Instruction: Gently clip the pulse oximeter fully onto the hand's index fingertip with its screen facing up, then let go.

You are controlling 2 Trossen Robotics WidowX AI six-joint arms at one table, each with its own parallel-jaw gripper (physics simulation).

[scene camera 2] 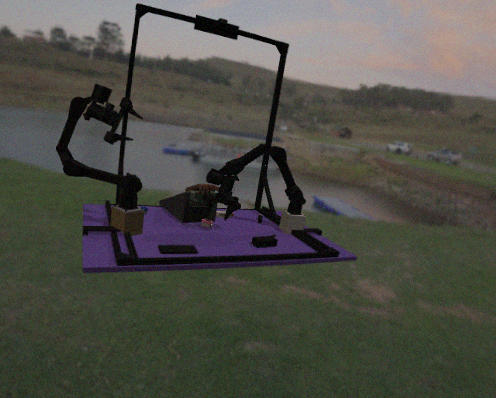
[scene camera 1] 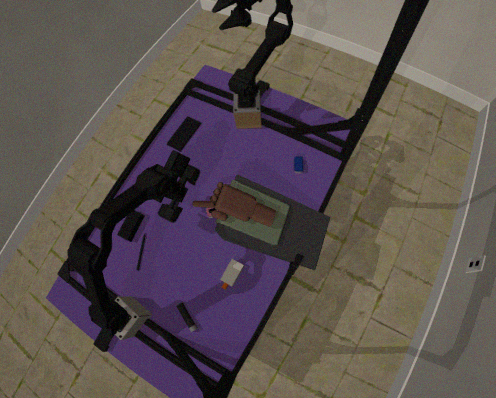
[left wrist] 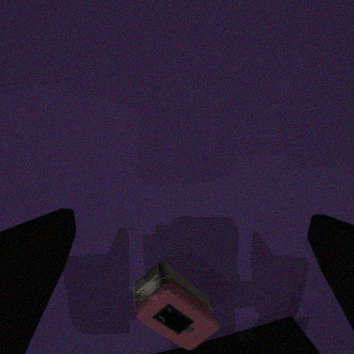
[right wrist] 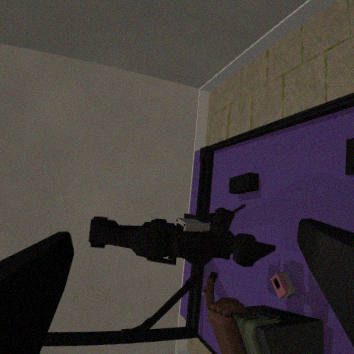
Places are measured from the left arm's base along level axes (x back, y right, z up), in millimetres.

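Pixels of known places: left gripper, fingertip midpoint: point(scene camera 2: 216, 218) point(scene camera 1: 187, 196) point(left wrist: 194, 223) point(right wrist: 264, 244); right gripper, fingertip midpoint: point(scene camera 2: 137, 129) point(scene camera 1: 216, 20) point(right wrist: 186, 236); left arm's base, link origin: point(scene camera 2: 294, 212) point(scene camera 1: 119, 318); right arm's base, link origin: point(scene camera 2: 128, 207) point(scene camera 1: 246, 100).
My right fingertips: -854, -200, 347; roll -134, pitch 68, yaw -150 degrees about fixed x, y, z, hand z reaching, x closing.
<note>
For each thing: its middle in the pictures, then the offset to it from my right fingertips, as dx, dy, dz.
- pulse oximeter, body centre: point(left wrist: 175, 306) point(right wrist: 282, 285) point(scene camera 1: 214, 211) point(scene camera 2: 206, 223) +381, +205, -436
- black box, body centre: point(right wrist: 242, 183) point(scene camera 1: 131, 225) point(scene camera 2: 264, 241) +610, -21, -435
- thin dark pen, body centre: point(scene camera 1: 141, 251) +658, +72, -448
- flat black slab, body centre: point(scene camera 2: 177, 249) point(scene camera 1: 184, 133) +197, -112, -449
- white box, body centre: point(scene camera 1: 230, 275) +525, +387, -439
- dark marker, body centre: point(scene camera 1: 186, 317) point(right wrist: 209, 284) +727, +354, -439
- blue item, body centre: point(scene camera 1: 298, 164) +63, +348, -436
The pulse oximeter point(scene camera 1: 209, 213) point(scene camera 2: 207, 223) point(left wrist: 177, 314) point(right wrist: 283, 285) is pink and pale, and lies on the purple table with its dark screen facing up. In scene camera 1 the hand partly covers it. The brown hand point(scene camera 1: 239, 202) point(scene camera 2: 202, 187) point(right wrist: 223, 325) rests on a sloped dark stand point(scene camera 1: 306, 240) point(scene camera 2: 181, 207) point(right wrist: 299, 332), its index finger stretched out past the stand's edge. My left gripper point(scene camera 1: 180, 193) point(scene camera 2: 226, 207) point(left wrist: 194, 223) is open and empty above the table, off the fingertip side. My right gripper point(scene camera 1: 218, 18) point(scene camera 2: 136, 128) is open and empty, raised high away from the hand.
A black box point(scene camera 1: 131, 226) point(scene camera 2: 264, 242) point(right wrist: 244, 183), a thin dark pen point(scene camera 1: 142, 252) and a flat black slab point(scene camera 1: 184, 133) point(scene camera 2: 177, 249) lie around the left arm. A white box point(scene camera 1: 232, 273), a dark marker point(scene camera 1: 186, 316) and a blue item point(scene camera 1: 298, 163) lie beside the stand.
</note>
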